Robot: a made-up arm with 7 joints.
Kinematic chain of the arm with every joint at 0, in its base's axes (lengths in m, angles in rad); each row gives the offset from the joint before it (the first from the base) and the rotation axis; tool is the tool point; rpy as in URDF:
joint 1: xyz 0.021 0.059 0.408 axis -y
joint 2: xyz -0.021 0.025 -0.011 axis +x
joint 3: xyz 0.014 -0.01 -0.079 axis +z
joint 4: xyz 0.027 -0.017 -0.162 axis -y
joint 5: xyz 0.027 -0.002 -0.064 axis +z
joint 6: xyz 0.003 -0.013 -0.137 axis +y
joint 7: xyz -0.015 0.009 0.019 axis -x
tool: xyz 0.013 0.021 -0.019 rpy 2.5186 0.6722 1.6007
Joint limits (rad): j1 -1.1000..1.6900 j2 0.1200..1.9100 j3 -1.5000..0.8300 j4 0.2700..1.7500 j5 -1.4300..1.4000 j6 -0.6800..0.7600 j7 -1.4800..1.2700
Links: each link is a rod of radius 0.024 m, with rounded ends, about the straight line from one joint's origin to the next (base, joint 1, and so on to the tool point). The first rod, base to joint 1, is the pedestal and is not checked.
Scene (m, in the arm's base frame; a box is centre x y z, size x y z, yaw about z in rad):
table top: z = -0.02
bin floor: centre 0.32 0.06 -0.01 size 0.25 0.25 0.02 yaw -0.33
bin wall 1: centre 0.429 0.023 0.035 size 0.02 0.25 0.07 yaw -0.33
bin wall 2: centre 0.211 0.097 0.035 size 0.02 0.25 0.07 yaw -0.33
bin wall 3: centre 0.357 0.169 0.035 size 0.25 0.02 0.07 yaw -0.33
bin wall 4: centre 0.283 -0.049 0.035 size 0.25 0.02 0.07 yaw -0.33
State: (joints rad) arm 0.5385 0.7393 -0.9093 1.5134 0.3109 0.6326 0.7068
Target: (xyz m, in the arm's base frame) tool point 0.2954 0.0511 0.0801
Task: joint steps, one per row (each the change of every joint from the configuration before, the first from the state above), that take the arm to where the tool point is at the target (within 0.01 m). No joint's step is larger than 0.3 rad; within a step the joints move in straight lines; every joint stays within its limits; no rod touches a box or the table.
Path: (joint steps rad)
1: -0.0052 -0.1149 -0.0415 -0.2327 -0.0006 -0.0153 0.0122
2: -0.0053 -0.1149 -0.0414 -0.2326 -0.0006 -0.0153 0.0122
3: -0.0052 -0.1148 -0.0415 -0.2327 -0.0007 -0.0153 0.0122

